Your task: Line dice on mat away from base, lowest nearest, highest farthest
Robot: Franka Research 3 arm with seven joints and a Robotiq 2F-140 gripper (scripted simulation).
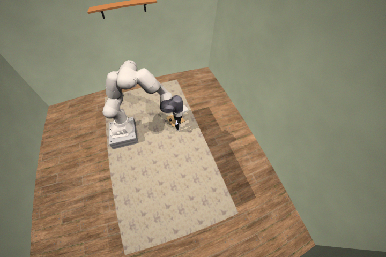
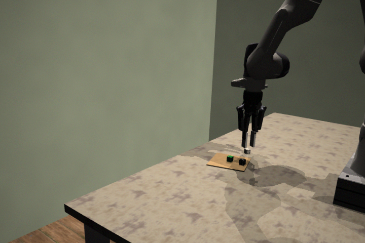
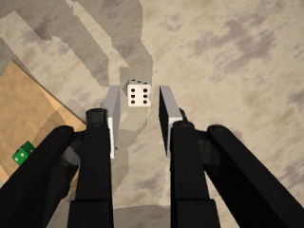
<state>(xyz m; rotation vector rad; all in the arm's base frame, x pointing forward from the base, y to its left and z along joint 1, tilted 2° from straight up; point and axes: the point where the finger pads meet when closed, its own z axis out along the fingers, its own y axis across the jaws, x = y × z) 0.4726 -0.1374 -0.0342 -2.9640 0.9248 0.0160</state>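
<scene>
Now: the white die 50 mm below my hand. From my hand the other things lie so: tan mat (140 mm to the left, 60 mm below, 20 mm ahead); then green die (140 mm to the left, 50 mm below, 10 mm ahead); then black die (140 mm to the left, 50 mm below, 40 mm behind).
</scene>
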